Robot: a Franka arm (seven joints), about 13 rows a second.
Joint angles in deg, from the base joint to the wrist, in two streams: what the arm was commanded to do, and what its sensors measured. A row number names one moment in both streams.
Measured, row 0:
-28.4, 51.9, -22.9, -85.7, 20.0, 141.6, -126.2
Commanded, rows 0 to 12:
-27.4, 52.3, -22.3, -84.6, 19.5, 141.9, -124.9
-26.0, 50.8, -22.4, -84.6, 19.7, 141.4, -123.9
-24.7, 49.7, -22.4, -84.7, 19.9, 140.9, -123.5
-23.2, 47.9, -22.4, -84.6, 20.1, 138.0, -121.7
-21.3, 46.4, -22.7, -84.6, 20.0, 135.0, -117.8
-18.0, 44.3, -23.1, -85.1, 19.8, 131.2, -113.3
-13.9, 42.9, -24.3, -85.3, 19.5, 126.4, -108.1
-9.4, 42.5, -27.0, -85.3, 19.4, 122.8, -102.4
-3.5, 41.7, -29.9, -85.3, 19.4, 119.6, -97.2
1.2, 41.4, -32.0, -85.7, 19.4, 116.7, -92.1
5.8, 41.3, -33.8, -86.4, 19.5, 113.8, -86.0
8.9, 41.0, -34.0, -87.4, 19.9, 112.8, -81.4
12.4, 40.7, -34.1, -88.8, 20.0, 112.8, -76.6
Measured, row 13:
7.4, 42.1, -32.8, -84.9, 20.1, 113.4, -83.6
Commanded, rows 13 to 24:
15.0, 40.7, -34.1, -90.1, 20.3, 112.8, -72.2
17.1, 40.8, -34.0, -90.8, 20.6, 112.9, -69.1
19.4, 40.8, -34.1, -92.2, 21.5, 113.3, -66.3
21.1, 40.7, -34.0, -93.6, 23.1, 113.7, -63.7
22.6, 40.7, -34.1, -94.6, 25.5, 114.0, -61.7
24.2, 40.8, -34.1, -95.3, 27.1, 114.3, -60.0
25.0, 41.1, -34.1, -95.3, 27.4, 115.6, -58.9
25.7, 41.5, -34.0, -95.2, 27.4, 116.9, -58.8
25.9, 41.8, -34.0, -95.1, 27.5, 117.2, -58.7
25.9, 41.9, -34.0, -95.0, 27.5, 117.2, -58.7
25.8, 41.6, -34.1, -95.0, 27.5, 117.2, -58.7
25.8, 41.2, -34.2, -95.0, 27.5, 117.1, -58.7
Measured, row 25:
25.6, 42.2, -33.4, -94.2, 26.2, 116.7, -58.7
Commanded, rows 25 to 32:
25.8, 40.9, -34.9, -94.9, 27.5, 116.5, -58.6
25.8, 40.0, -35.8, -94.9, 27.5, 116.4, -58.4
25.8, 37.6, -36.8, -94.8, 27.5, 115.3, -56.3
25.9, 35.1, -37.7, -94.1, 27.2, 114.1, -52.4
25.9, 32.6, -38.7, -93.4, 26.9, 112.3, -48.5
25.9, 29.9, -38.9, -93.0, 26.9, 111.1, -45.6
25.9, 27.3, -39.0, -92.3, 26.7, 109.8, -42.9
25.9, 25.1, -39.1, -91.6, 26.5, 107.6, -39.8
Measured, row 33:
25.6, 30.9, -39.1, -91.1, 26.7, 111.1, -45.2
